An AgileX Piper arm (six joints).
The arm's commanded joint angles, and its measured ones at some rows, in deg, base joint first. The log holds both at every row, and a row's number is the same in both.
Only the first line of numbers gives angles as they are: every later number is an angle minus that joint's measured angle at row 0.
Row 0, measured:
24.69 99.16 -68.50 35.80 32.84 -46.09
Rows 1 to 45, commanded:
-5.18 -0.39 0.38 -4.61 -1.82 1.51
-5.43 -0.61 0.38 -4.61 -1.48 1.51
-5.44 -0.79 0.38 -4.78 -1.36 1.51
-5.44 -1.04 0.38 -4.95 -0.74 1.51
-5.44 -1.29 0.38 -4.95 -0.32 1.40
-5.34 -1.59 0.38 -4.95 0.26 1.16
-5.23 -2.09 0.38 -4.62 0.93 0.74
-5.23 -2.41 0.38 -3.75 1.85 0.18
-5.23 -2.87 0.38 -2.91 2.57 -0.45
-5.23 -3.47 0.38 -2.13 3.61 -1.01
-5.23 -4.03 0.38 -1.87 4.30 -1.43
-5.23 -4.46 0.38 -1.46 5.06 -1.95
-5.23 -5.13 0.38 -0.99 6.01 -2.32
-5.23 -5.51 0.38 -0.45 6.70 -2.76
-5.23 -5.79 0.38 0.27 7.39 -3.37
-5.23 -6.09 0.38 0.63 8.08 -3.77
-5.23 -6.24 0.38 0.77 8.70 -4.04
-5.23 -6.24 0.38 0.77 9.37 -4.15
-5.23 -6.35 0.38 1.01 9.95 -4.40
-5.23 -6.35 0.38 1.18 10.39 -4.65
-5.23 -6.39 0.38 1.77 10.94 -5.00
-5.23 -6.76 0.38 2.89 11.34 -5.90
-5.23 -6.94 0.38 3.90 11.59 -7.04
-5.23 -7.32 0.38 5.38 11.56 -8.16
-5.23 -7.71 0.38 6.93 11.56 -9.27
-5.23 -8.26 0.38 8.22 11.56 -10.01
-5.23 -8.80 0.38 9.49 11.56 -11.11
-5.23 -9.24 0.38 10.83 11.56 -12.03
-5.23 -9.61 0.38 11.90 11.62 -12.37
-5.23 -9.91 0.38 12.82 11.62 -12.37
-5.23 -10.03 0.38 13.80 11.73 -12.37
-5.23 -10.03 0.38 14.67 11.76 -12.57
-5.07 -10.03 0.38 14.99 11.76 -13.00
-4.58 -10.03 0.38 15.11 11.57 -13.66
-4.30 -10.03 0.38 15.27 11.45 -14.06
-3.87 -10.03 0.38 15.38 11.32 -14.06
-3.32 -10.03 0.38 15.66 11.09 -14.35
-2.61 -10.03 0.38 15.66 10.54 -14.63
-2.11 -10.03 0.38 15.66 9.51 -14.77
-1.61 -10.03 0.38 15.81 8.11 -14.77
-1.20 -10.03 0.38 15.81 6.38 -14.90
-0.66 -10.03 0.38 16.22 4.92 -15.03
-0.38 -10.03 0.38 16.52 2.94 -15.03
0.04 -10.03 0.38 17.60 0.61 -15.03
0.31 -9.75 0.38 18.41 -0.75 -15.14
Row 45, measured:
-1.17 -9.38 0.46 14.91 4.99 -14.20
